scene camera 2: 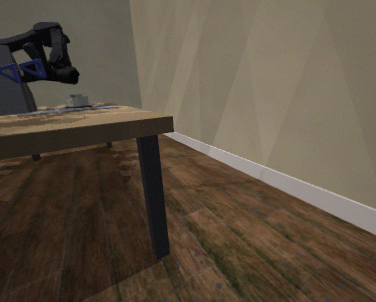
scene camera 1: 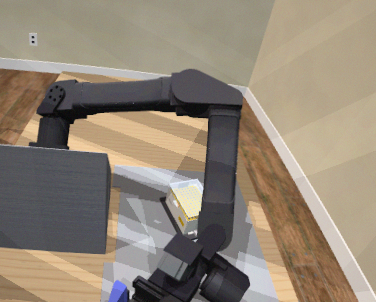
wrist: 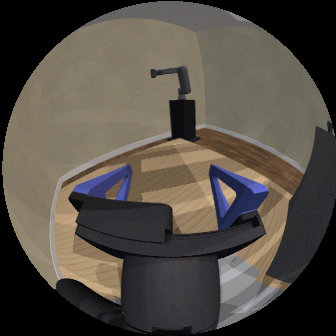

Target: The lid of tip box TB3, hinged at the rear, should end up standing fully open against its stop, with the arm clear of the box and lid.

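Seen in the pictures: gripper, fingertip midpoint: (scene camera 2: 7, 68) (wrist: 170, 168); arm's base at its link origin: (scene camera 1: 50, 157).
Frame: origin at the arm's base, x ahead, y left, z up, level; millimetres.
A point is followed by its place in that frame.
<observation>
The tip box TB3 (scene camera 1: 184, 202) @(y -15, x 307, z -133 mm) (scene camera 2: 77, 101) @(y -58, x 330, z -174 mm), a pale box with a yellow dotted top, stands upright on the grey mat (scene camera 1: 132, 245) @(y -77, x 175, z -211 mm). The arm's forearm and wrist cover its right and front parts in the scene camera 1 view. A clear, pale part, apparently the lid (scene camera 1: 184, 183) @(y 53, x 325, z -133 mm), shows at its far edge; its angle is too unclear to tell. My gripper (wrist: 170, 168) @(y -369, x 111, z -47 mm) (scene camera 2: 19, 73) is open, with two blue fingers wide apart and nothing between them. It is raised above table height, in front of the box and to its left in the scene camera 1 view, apart from the box.
A large dark grey block (scene camera 1: 55, 200) @(y -82, x 13, z -40 mm) (wrist: 310, 220) stands left of the mat. The arm (scene camera 1: 120, 95) @(y 11, x 134, z 136 mm) arches over the wooden table (scene camera 1: 145, 142) @(y 355, x 273, z -214 mm) (scene camera 2: 85, 137) @(y -829, x 245, z -237 mm). A black pedestal (wrist: 183, 119) with another small arm (wrist: 184, 80) stands beyond the table.
</observation>
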